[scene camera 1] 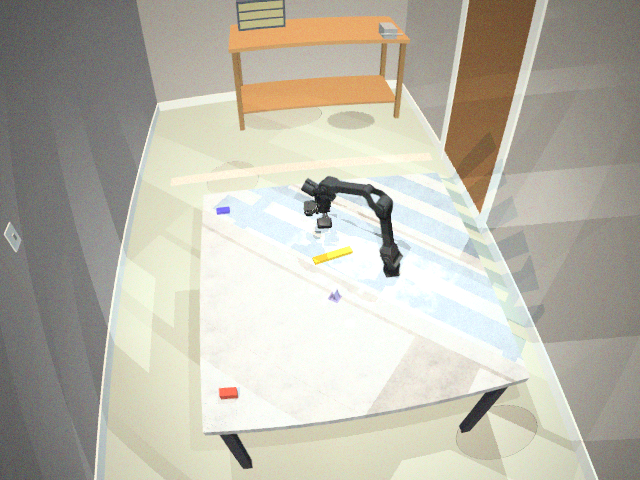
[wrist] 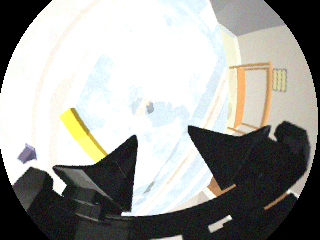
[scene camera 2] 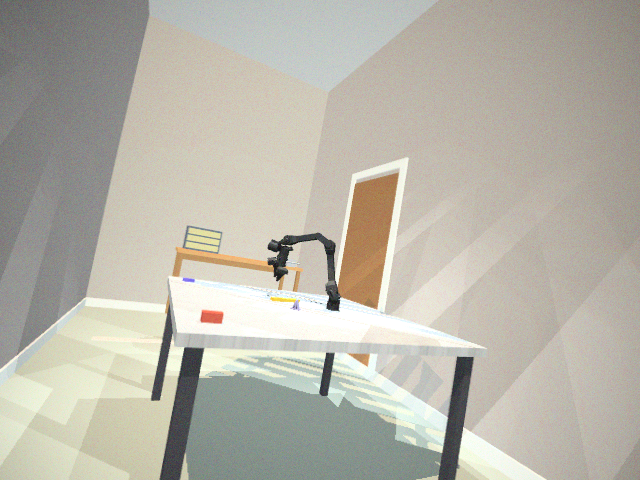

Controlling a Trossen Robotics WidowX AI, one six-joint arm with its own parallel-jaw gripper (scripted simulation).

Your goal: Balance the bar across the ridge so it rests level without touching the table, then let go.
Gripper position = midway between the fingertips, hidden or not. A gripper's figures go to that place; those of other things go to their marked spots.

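My gripper (wrist: 162, 133), 10 cm from the lens. Yellow bar (wrist: 69, 118), 21 cm from the lens.
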